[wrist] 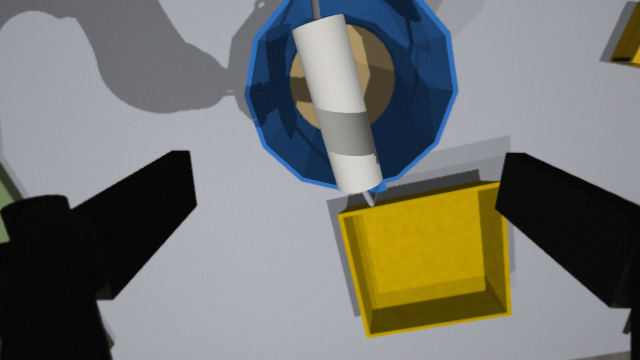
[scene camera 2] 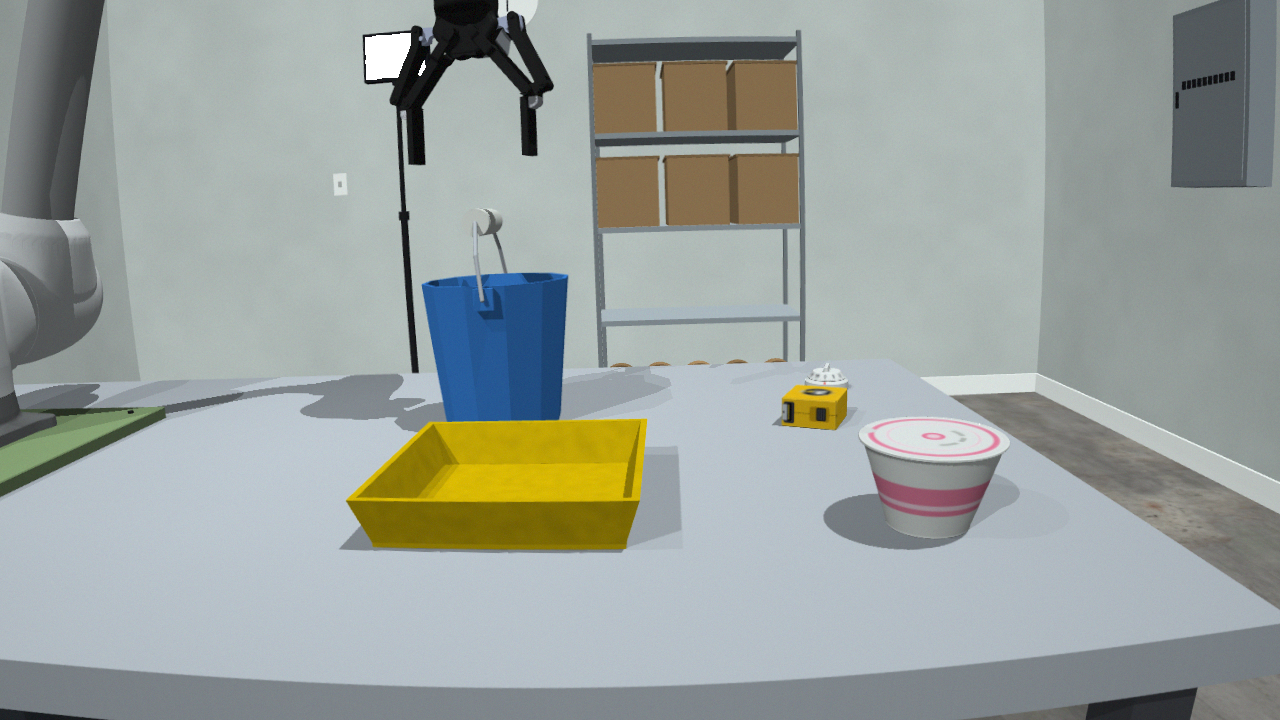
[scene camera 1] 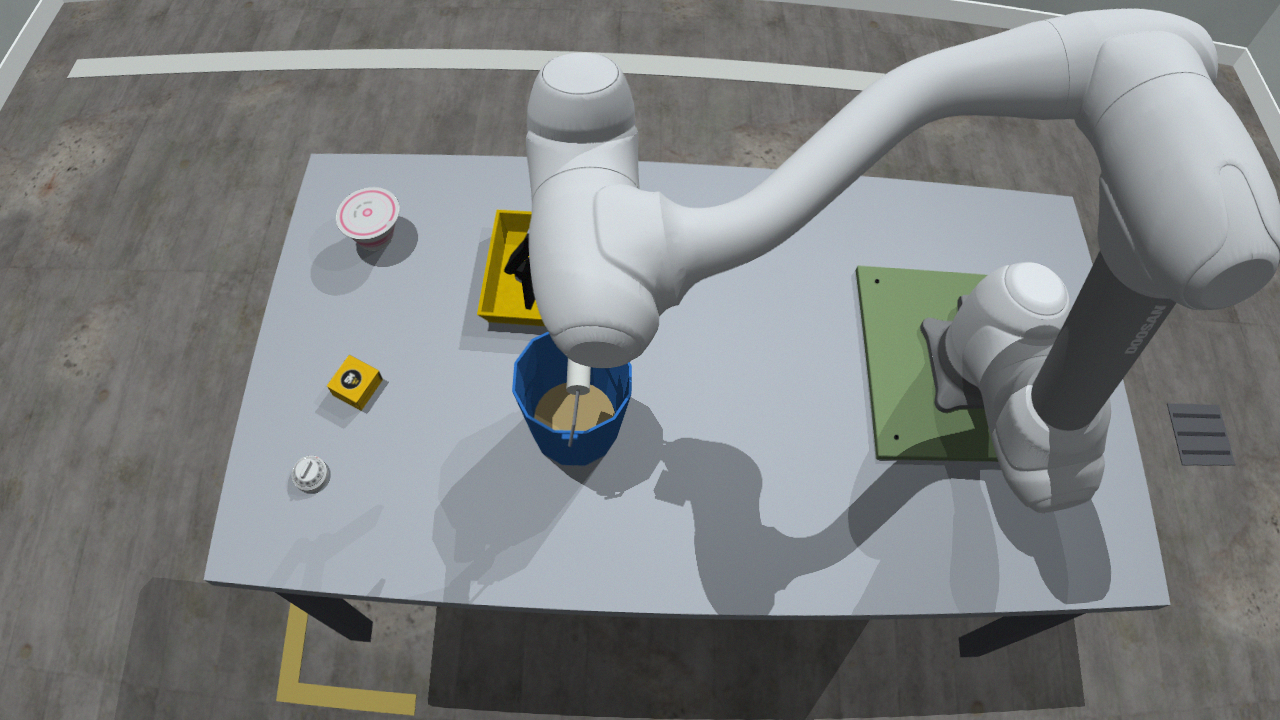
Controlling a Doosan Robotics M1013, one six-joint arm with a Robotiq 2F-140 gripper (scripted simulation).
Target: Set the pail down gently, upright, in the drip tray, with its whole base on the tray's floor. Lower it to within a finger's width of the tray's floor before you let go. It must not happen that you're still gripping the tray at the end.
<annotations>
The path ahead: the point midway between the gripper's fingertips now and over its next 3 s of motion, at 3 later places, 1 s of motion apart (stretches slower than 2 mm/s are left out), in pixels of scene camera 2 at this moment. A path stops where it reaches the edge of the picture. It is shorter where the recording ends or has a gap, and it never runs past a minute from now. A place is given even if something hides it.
The gripper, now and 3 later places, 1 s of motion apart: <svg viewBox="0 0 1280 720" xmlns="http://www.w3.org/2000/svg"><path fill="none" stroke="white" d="M471 159L480 165L482 208L484 236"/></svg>
</annotations>
